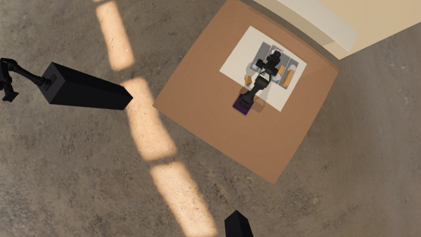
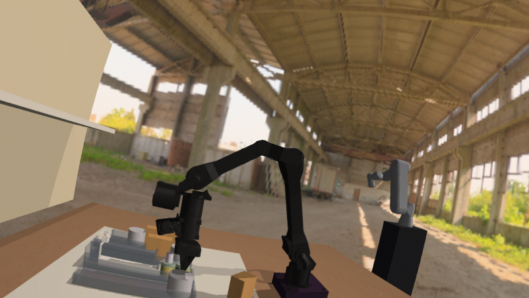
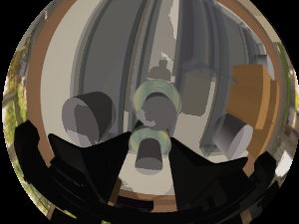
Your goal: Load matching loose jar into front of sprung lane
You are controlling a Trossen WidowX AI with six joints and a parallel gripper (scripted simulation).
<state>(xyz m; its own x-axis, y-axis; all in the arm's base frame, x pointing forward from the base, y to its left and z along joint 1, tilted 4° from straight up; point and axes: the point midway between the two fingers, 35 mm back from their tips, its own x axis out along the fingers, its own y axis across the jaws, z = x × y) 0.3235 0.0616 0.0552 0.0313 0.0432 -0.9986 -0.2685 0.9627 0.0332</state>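
The block is 160 mm behind my gripper tip and 40 mm to the left of it. The rest, counted from my gripper tip: lane rack 140 mm ahead, 10 mm to the left, 20 mm below.
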